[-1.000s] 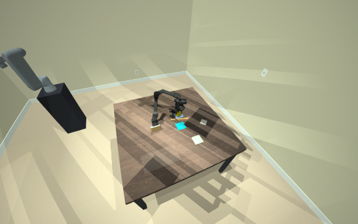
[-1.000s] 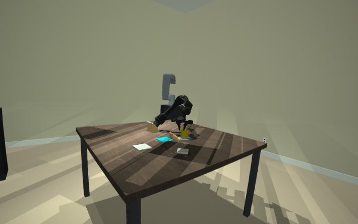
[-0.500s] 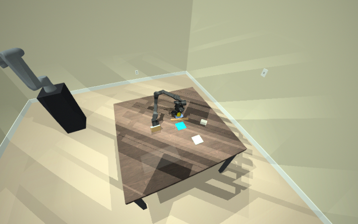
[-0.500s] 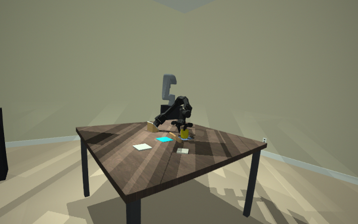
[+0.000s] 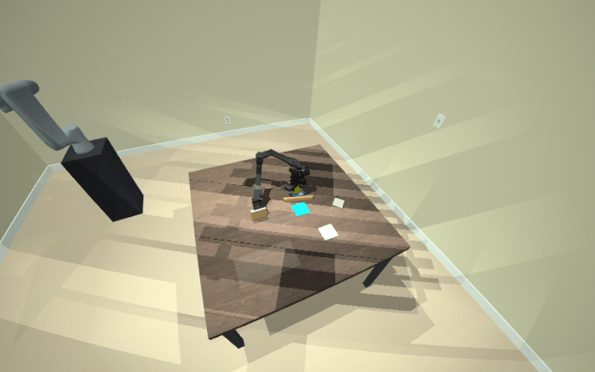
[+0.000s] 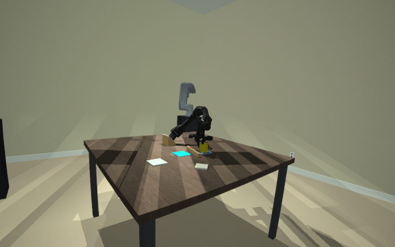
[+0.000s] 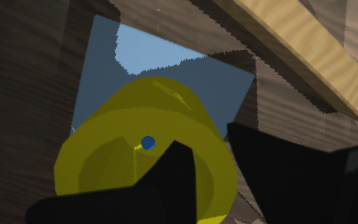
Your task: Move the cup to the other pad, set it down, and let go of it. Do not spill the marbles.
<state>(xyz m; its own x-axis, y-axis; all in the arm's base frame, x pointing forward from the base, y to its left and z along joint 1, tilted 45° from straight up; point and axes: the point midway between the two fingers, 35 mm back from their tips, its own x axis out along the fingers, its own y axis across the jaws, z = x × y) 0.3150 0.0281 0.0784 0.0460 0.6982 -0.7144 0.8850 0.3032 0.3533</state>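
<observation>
Now: the cyan pad 30 mm behind my gripper tip, 160 mm to the right of it and 40 mm below it. Round my gripper tip: wooden bar (70 mm to the right, 30 mm below); then yellow cup (20 mm ahead, 10 mm to the left); then blue marble (30 mm ahead, 30 mm to the left, 20 mm below).
</observation>
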